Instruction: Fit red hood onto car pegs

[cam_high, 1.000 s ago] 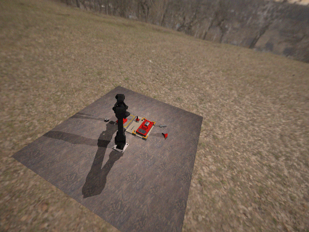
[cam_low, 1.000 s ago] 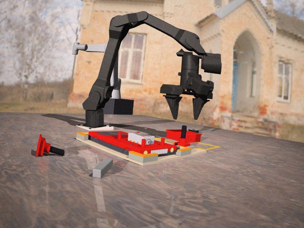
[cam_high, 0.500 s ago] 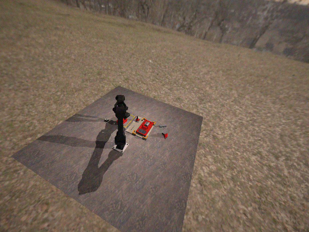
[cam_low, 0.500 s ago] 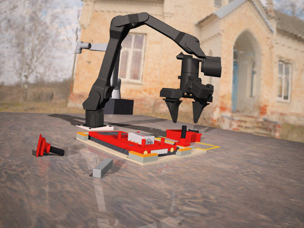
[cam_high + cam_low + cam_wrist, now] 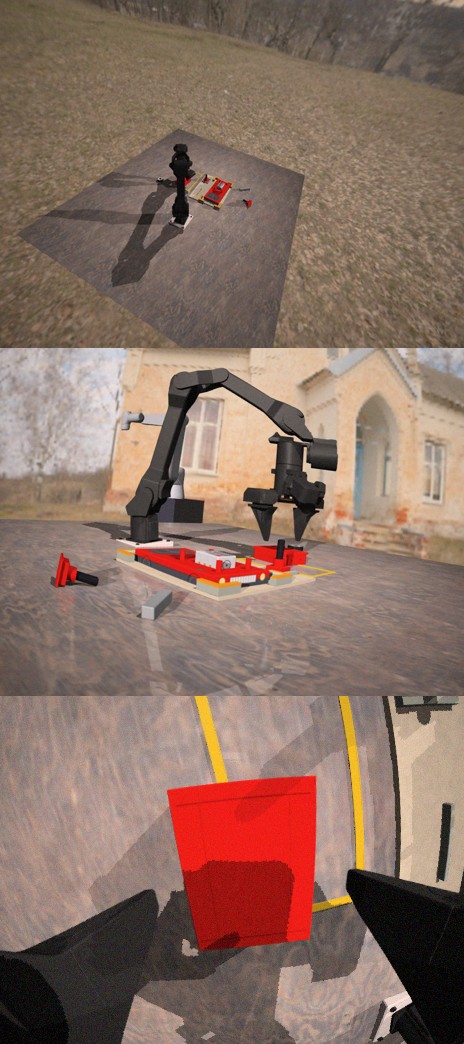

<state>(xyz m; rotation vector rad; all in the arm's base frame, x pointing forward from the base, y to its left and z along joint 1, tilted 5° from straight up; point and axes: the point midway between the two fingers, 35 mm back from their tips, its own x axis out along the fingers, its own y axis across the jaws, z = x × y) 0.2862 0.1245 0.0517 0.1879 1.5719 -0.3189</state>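
My gripper tip is now 3 cm above the red hood. Round my gripper tip: tan jig 24 cm to the right, 3 cm below; then white engine block 3 cm ahead, 27 cm to the right, 2 cm below.
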